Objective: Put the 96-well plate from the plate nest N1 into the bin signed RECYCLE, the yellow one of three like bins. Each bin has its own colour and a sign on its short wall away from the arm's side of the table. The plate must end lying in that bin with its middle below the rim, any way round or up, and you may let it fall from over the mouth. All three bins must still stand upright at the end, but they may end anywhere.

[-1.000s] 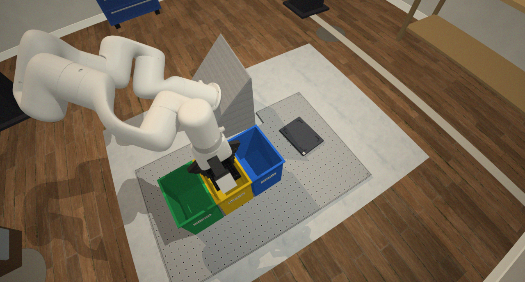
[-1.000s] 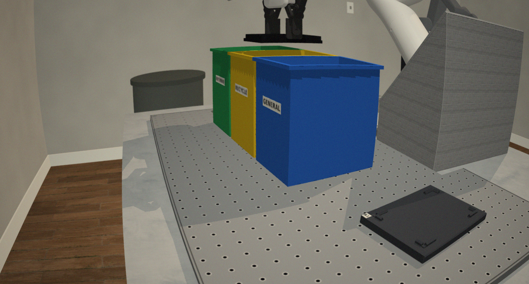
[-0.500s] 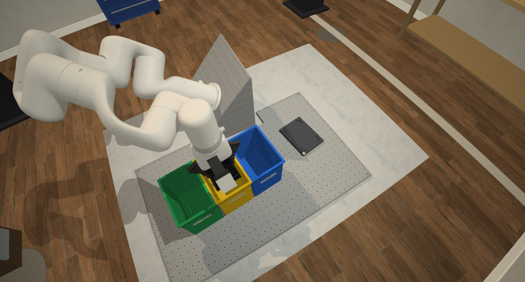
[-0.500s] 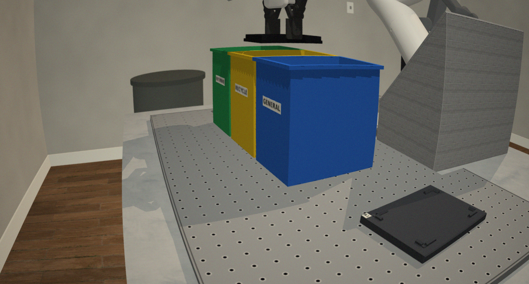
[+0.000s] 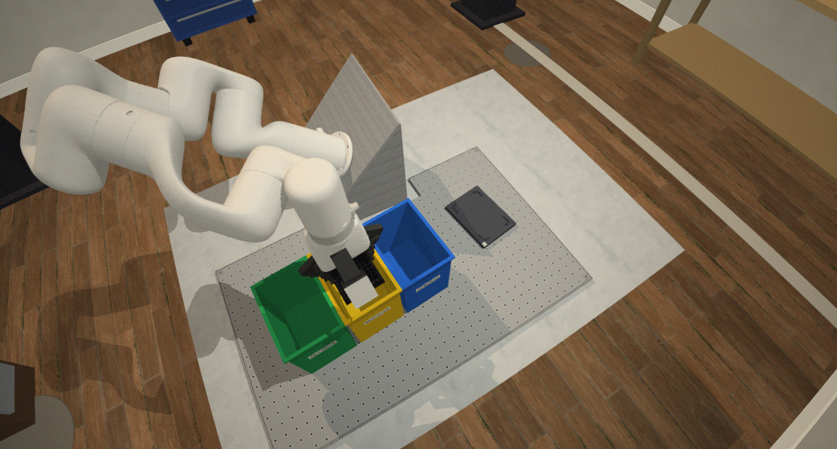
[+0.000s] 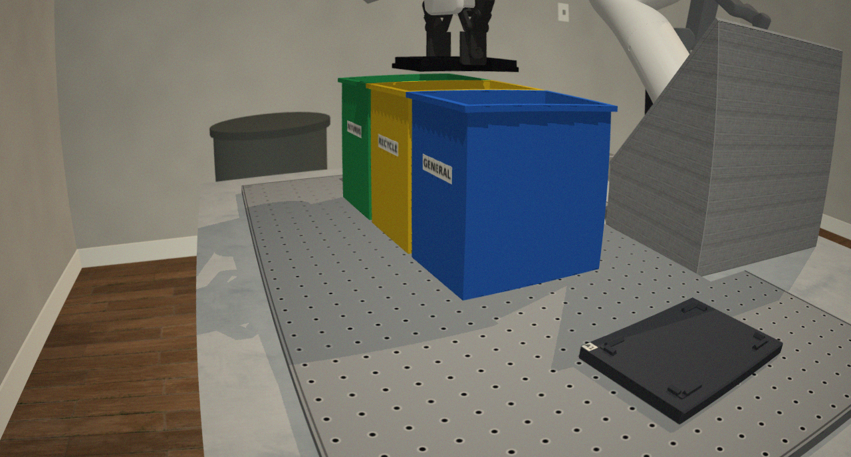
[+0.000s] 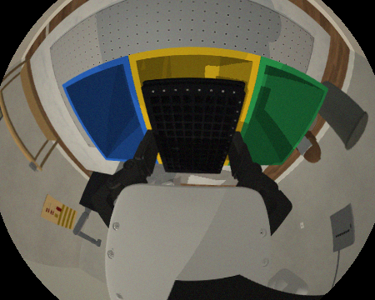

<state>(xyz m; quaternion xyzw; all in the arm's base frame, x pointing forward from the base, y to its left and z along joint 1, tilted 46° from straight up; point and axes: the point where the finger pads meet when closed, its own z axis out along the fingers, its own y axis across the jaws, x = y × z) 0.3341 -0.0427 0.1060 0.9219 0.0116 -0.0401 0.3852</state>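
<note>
My hand is 13 cm above the yellow recycle bin. Also, from my hand: green bin (1 cm ahead, 13 cm to the right, 13 cm below); then blue general bin (1 cm behind, 13 cm to the left, 13 cm below); then black 96-well plate (1 cm below).
</note>
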